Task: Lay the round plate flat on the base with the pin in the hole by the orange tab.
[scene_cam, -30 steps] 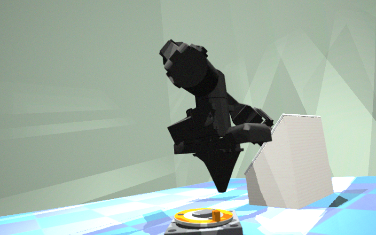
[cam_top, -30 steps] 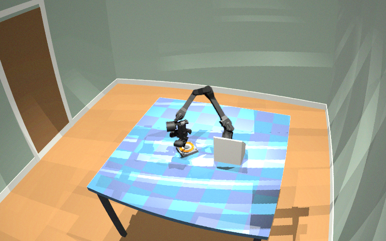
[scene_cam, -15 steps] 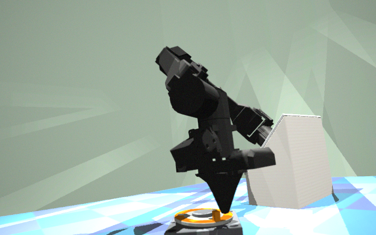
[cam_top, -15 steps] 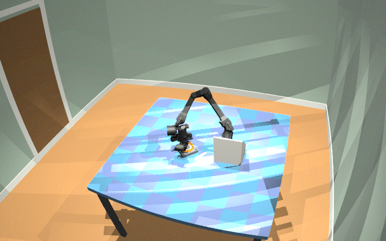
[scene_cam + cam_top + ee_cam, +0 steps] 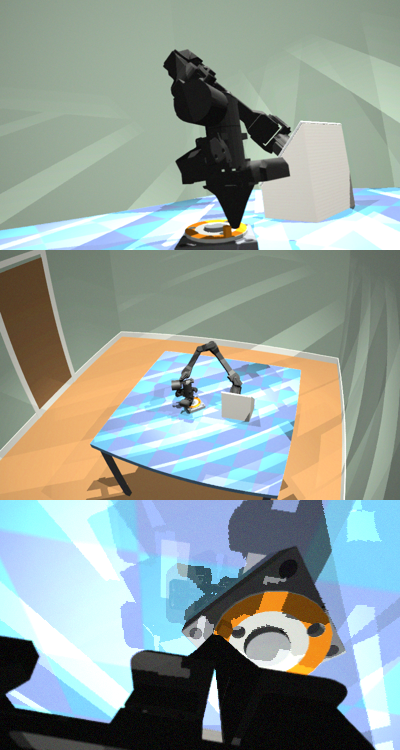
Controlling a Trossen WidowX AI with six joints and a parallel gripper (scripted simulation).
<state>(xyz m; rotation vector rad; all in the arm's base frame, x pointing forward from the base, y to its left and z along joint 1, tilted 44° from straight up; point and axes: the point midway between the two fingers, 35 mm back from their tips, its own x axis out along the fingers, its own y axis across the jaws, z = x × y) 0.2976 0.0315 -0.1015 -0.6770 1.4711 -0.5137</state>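
Right now the round plate is 1 cm ahead of my gripper tip, 3 cm to the right of it and 1 cm below it. Round my gripper tip: base (5 cm to the right, 2 cm below).
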